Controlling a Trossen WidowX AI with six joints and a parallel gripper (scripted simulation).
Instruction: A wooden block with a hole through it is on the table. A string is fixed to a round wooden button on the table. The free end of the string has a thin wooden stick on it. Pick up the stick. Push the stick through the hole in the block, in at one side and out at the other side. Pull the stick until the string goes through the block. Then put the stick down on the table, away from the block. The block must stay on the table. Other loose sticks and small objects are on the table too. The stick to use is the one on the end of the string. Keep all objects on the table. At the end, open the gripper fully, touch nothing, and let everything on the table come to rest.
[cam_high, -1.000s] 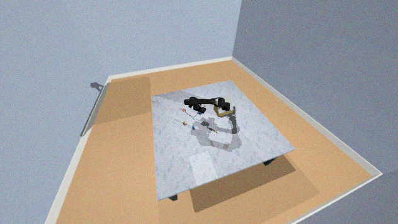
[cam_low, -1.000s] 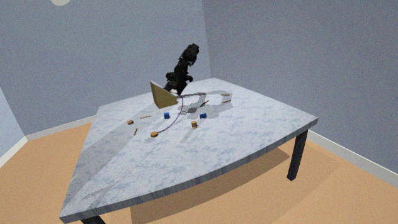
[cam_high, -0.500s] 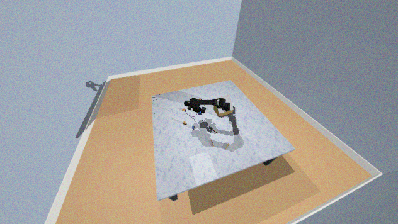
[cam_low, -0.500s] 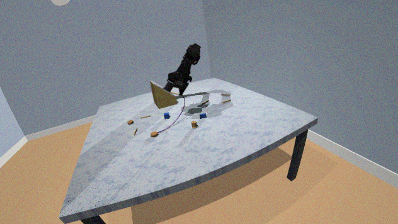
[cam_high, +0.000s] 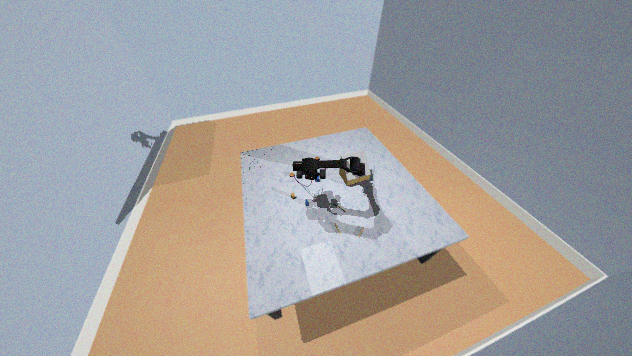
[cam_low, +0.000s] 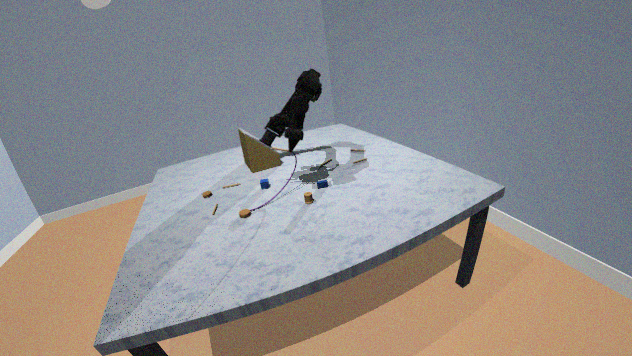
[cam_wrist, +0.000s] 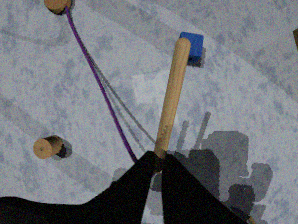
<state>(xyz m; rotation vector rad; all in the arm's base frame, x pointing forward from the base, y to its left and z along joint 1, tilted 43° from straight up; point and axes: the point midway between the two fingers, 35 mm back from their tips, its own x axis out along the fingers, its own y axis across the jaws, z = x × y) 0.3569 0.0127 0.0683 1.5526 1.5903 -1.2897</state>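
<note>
Right now my gripper tip is 130 mm above the blue block, 110 mm to the left of it and 60 mm past it. Also, from my gripper tip: thin stick: 10 mm to the right, 10 mm above; then short wooden cylinder: 150 mm ahead, 120 mm below, 10 mm to the left.
</note>
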